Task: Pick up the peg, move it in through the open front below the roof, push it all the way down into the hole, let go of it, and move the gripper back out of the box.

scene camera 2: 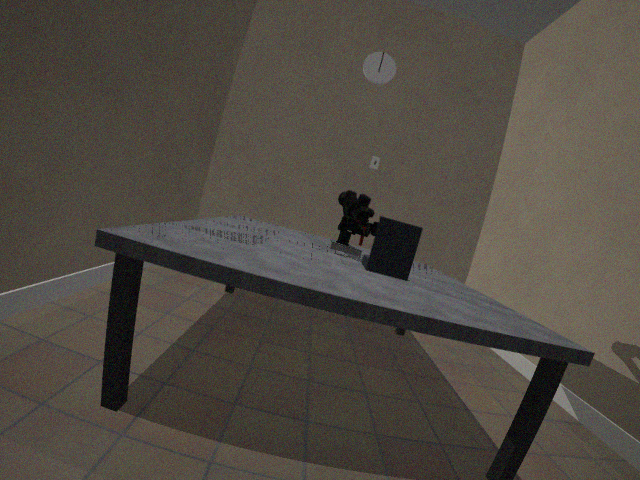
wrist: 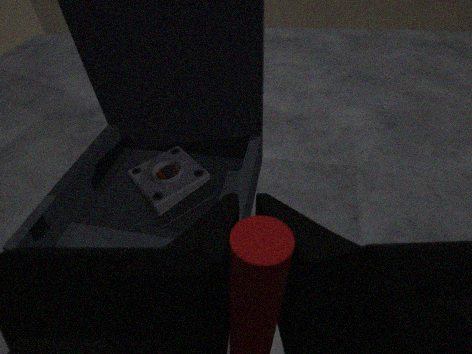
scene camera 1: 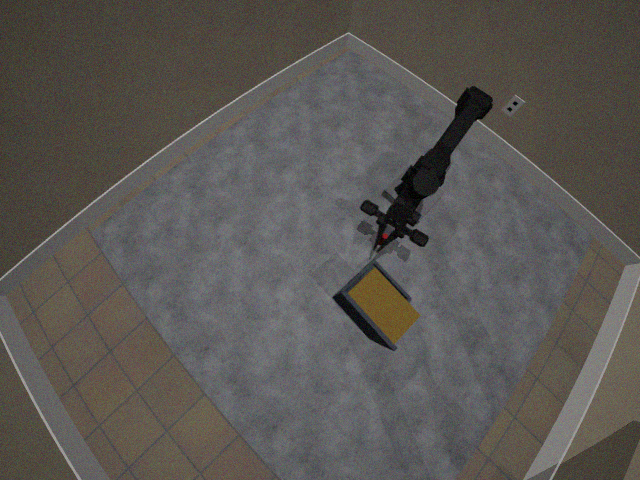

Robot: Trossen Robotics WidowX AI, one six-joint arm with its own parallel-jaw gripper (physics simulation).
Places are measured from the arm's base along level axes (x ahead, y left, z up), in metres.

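Pixels of known places: gripper, fingertip midpoint: [scene camera 2: 365,235] [wrist: 246,204] [scene camera 1: 375,250]; arm's base at its link origin: [scene camera 2: 342,243].
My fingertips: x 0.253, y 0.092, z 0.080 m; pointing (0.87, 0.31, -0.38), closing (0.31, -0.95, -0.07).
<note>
Ahead of a thing's pixels: the offset from my fingertips to its middle. "spot": to the spot under its first point. Level surfaces: height alone.
The red peg @[dx -0.039, dy -0.012, dz -0.008 m] [scene camera 1: 384,236] [scene camera 2: 360,240] [wrist: 260,285] is upright, held between the fingers of my gripper [scene camera 1: 374,253] [wrist: 246,204], which is shut on it. In scene camera 2 the peg's lower end is above the table. The dark box @[dx +0.062, dy +0.100, dz -0.012 m] [scene camera 1: 364,324] [scene camera 2: 394,249] [wrist: 175,65] has a yellow roof @[spot: dx +0.097, dy +0.101, dz +0.089 m] [scene camera 1: 383,304]. In scene camera 1 my fingertips are close to its upper corner, and the peg is outside the box. In the wrist view, a grey square block @[dx +0.079, dy +0.091, dz -0.089 m] [wrist: 182,189] stands on the box floor, ahead and left of the peg. Its round hole @[spot: dx +0.086, dy +0.096, dz -0.083 m] [wrist: 168,171] faces up, with orange inside.
The box stands on the grey table @[dz -0.113 m] [scene camera 1: 232,248] [scene camera 2: 289,268] [wrist: 365,120]. In the wrist view, low side walls [wrist: 75,172] edge the box floor, and the right one @[spot: dx +0.102, dy +0.025, dz -0.075 m] [wrist: 251,165] is just beyond my fingertips. A tall dark wall rises behind the block.
</note>
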